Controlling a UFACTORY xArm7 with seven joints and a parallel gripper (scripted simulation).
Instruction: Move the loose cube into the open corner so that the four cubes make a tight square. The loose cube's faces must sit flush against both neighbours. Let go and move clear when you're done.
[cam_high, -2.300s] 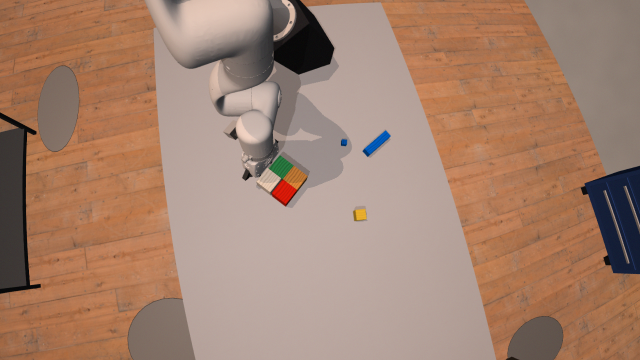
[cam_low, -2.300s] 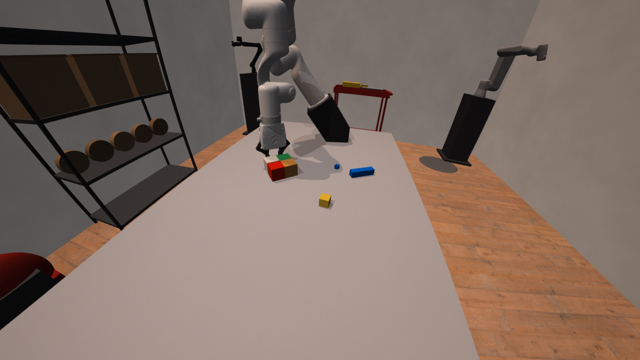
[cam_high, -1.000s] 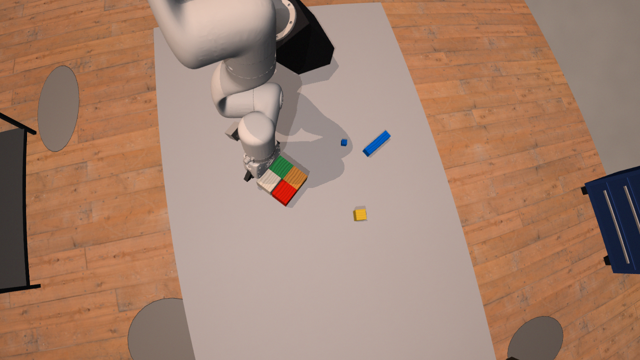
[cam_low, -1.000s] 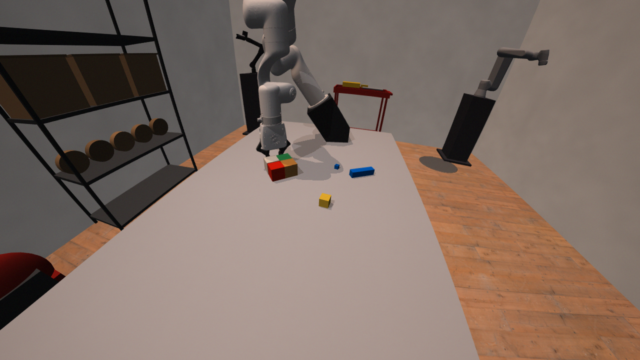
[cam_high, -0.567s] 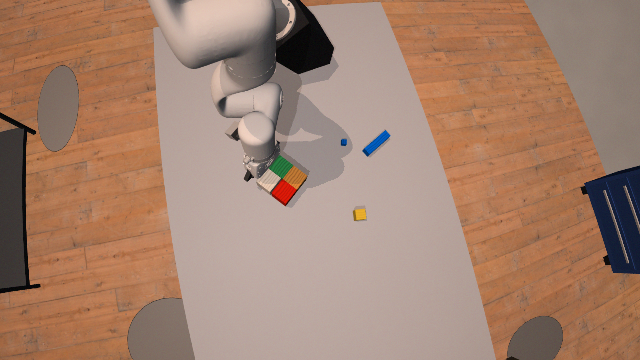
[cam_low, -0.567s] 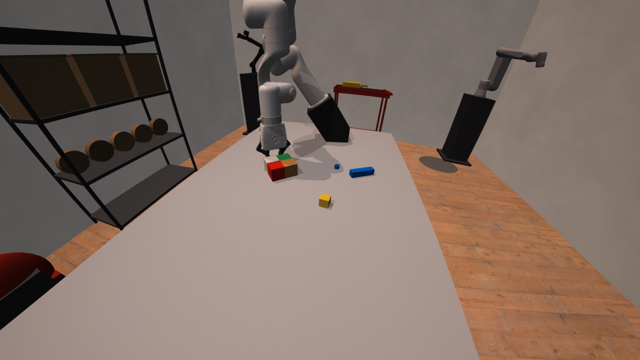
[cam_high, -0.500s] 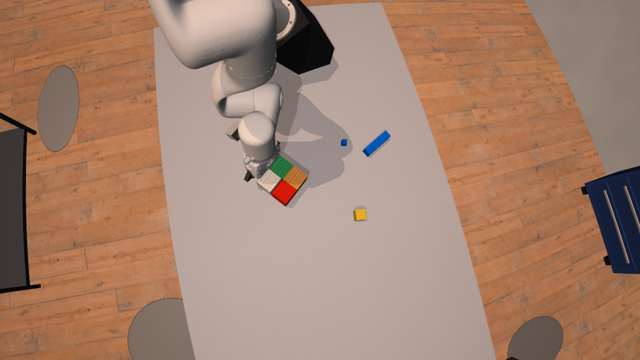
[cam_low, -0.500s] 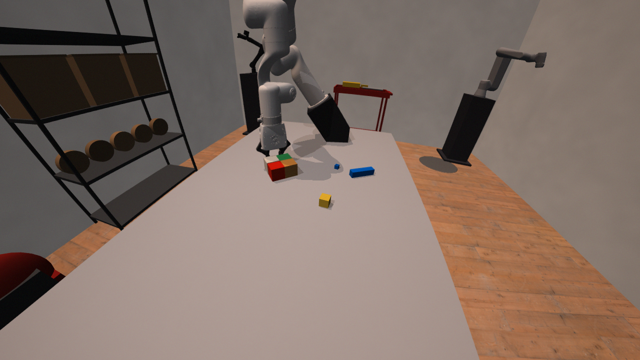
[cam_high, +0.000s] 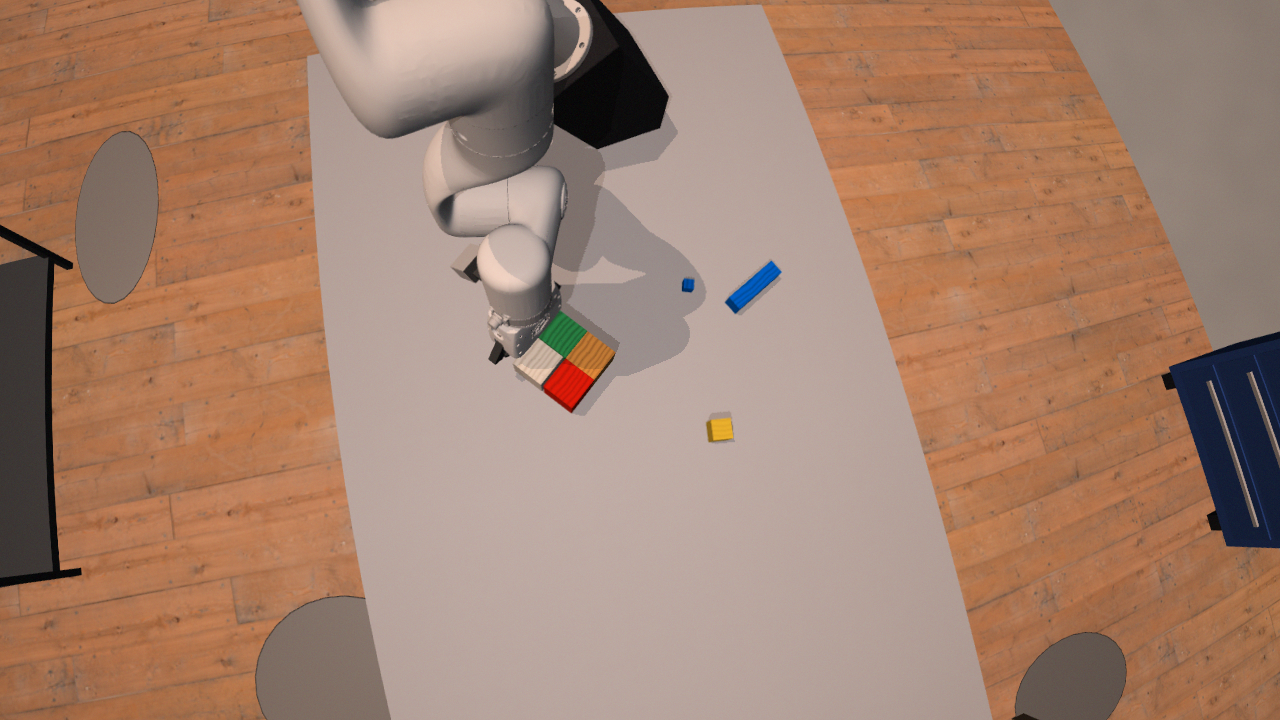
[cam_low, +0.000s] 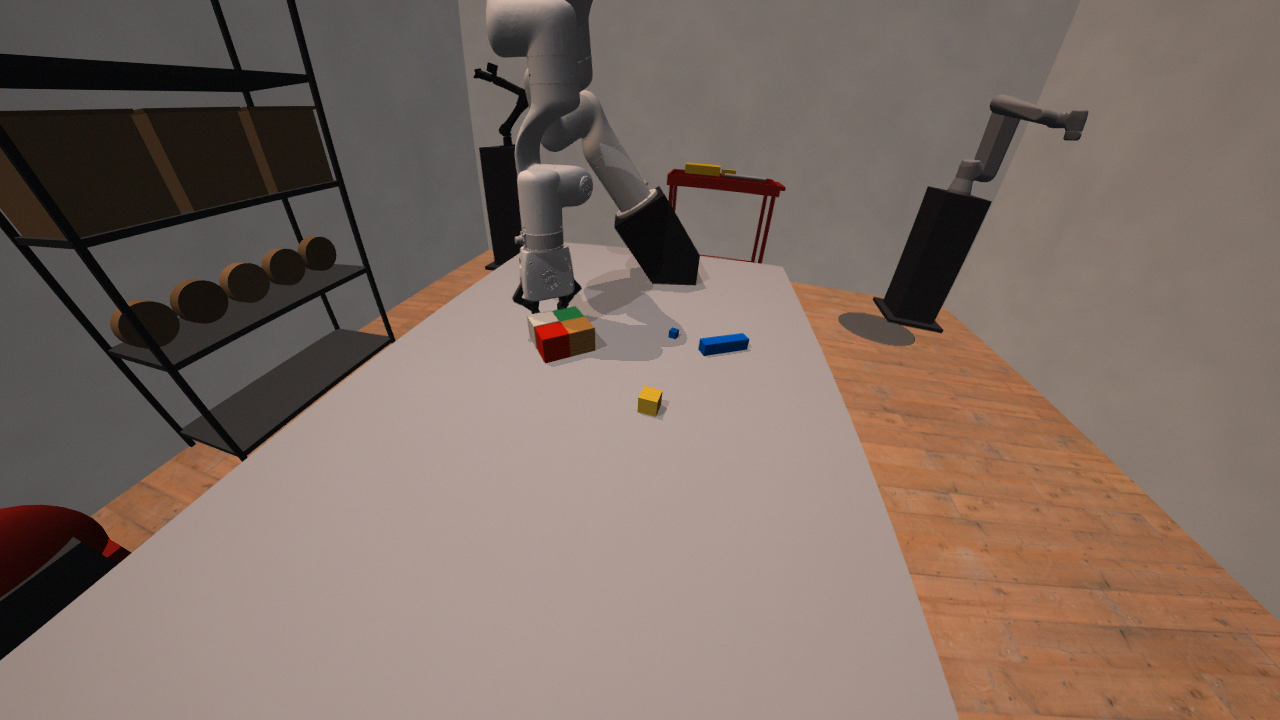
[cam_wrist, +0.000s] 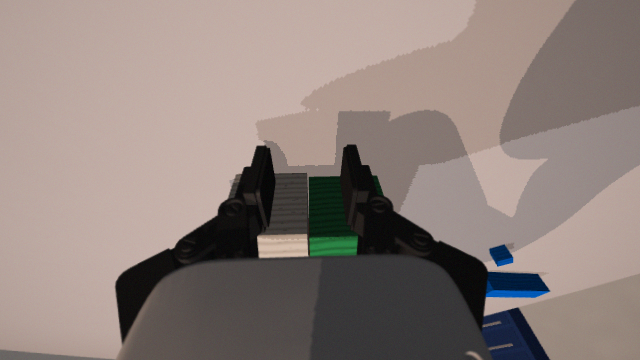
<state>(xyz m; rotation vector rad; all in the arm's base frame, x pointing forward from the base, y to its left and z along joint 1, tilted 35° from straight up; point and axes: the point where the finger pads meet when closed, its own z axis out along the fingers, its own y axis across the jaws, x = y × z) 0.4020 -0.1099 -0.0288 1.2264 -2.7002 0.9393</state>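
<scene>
Right now the green cube is 50 mm to the left of my hand and 10 mm ahead of it. From my hand the other things lie so: red cube 90 mm ahead, 50 mm to the left; then orange cube 90 mm to the left, 50 mm ahead; then white cube 50 mm ahead, 10 mm to the left.
</scene>
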